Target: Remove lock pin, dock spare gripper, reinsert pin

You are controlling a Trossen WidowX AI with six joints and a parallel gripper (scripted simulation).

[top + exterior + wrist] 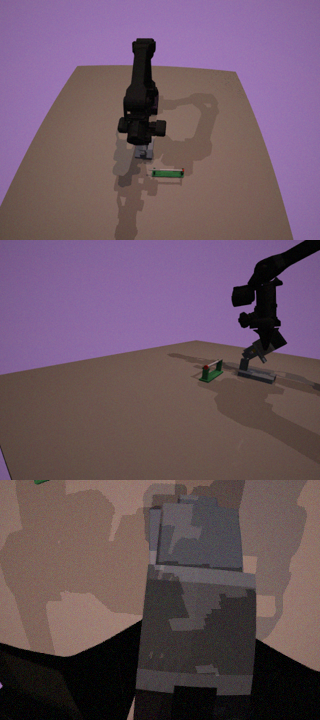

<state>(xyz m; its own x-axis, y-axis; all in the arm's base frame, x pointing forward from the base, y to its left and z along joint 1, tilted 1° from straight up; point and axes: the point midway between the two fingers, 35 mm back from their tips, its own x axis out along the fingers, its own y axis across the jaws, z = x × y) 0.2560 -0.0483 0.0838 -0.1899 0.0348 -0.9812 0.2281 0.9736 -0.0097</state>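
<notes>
My gripper tip is 1 cm below the spare gripper and 1 cm short of it. Also, from my gripper tip: green cradle (15 cm ahead, 9 cm to the left, 8 cm below); grey mount (5 cm below, 3 cm ahead, 1 cm to the right).
</notes>
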